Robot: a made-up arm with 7 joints.
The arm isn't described. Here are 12 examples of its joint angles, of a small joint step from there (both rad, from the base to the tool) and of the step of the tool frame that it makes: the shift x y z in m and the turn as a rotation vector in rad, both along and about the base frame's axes.
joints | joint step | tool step
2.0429 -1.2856 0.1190 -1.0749 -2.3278 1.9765 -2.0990 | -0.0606 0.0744 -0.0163 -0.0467 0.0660 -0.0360 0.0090 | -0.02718 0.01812 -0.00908 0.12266 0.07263 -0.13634
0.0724 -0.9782 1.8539 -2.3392 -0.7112 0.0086 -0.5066 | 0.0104 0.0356 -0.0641 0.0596 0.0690 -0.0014 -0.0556 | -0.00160 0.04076 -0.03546 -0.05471 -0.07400 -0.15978
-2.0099 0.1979 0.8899 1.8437 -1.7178 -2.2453 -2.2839 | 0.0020 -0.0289 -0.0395 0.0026 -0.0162 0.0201 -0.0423 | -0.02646 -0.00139 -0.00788 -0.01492 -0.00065 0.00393
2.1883 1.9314 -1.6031 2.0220 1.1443 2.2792 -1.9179 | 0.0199 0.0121 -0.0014 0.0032 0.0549 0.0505 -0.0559 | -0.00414 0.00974 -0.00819 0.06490 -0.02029 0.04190
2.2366 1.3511 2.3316 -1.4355 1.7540 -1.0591 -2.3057 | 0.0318 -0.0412 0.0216 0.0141 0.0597 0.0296 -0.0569 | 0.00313 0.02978 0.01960 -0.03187 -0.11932 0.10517
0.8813 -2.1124 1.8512 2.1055 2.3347 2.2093 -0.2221 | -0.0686 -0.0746 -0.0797 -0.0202 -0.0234 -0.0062 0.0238 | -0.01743 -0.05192 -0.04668 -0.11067 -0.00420 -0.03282
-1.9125 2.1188 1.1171 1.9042 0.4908 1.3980 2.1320 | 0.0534 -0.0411 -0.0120 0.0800 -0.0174 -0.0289 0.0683 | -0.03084 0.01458 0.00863 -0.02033 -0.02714 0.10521
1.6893 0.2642 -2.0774 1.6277 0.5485 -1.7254 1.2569 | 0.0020 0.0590 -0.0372 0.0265 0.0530 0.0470 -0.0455 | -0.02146 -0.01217 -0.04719 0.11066 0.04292 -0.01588
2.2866 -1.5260 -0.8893 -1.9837 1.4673 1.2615 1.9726 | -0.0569 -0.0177 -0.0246 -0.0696 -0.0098 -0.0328 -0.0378 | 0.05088 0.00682 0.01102 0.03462 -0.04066 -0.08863
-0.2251 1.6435 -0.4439 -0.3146 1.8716 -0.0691 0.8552 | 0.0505 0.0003 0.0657 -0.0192 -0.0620 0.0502 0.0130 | -0.01014 0.01927 -0.00034 -0.00304 0.00641 0.12688
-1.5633 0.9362 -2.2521 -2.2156 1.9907 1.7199 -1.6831 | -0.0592 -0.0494 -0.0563 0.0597 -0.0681 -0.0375 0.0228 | 0.01568 0.03541 -0.00301 0.09367 -0.07639 0.01543
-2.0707 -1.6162 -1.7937 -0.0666 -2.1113 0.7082 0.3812 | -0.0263 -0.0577 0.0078 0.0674 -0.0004 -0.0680 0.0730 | 0.00923 -0.01916 0.01417 0.11473 -0.01044 0.04078
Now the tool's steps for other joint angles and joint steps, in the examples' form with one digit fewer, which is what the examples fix.
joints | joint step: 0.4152 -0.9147 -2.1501 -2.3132 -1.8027 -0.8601 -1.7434 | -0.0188 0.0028 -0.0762 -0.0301 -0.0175 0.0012 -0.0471
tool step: -0.0364 -0.0251 0.0506 -0.0696 -0.0599 -0.0858
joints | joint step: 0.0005 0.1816 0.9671 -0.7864 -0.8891 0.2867 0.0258 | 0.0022 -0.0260 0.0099 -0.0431 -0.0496 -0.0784 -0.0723
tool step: -0.0252 0.0140 -0.0303 0.0179 0.1197 0.0751
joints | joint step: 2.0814 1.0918 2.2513 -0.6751 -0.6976 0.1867 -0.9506 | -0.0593 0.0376 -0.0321 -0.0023 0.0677 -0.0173 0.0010
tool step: -0.0234 -0.0098 -0.0067 0.0155 -0.0123 -0.0319
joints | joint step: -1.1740 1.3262 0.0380 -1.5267 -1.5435 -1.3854 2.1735 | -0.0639 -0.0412 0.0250 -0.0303 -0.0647 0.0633 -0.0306
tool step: 0.0128 0.0139 -0.0214 0.0891 0.0377 -0.1002
